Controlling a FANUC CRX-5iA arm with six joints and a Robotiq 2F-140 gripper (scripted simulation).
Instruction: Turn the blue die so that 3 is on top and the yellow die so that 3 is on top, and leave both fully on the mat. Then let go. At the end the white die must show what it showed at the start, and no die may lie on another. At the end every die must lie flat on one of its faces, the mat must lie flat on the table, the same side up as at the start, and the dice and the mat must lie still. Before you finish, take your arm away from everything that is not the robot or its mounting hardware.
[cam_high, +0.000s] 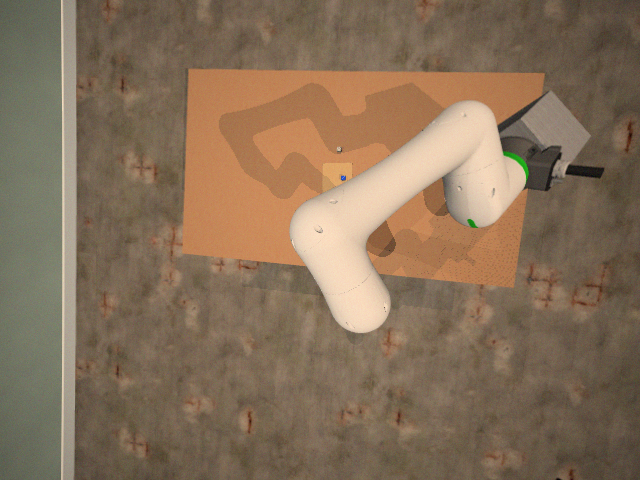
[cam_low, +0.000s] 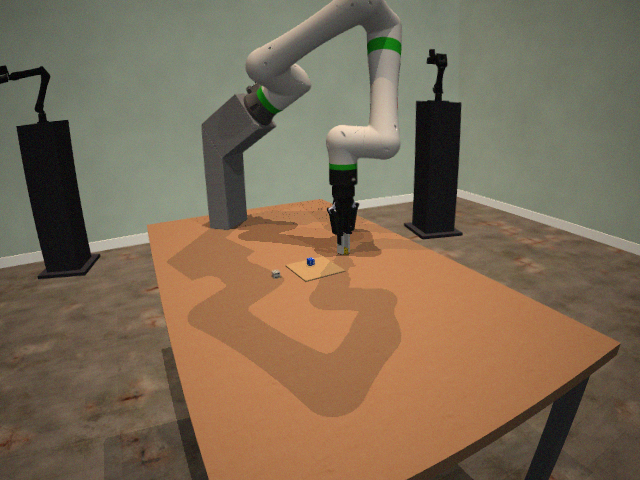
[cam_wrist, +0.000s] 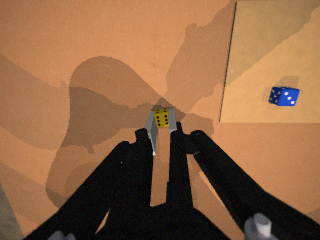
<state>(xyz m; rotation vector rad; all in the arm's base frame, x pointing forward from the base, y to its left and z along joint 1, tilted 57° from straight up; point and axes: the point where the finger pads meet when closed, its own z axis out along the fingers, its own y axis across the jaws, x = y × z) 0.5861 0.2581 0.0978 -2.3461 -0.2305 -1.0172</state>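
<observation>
The blue die lies 8 cm ahead of my hand, 13 cm to the right of it and 2 cm below it. The rest, counted from my hand: yellow die (3 cm below); white die (14 cm ahead, 25 cm to the right, 3 cm below); tan mat (11 cm ahead, 12 cm to the right, 4 cm below).
</observation>
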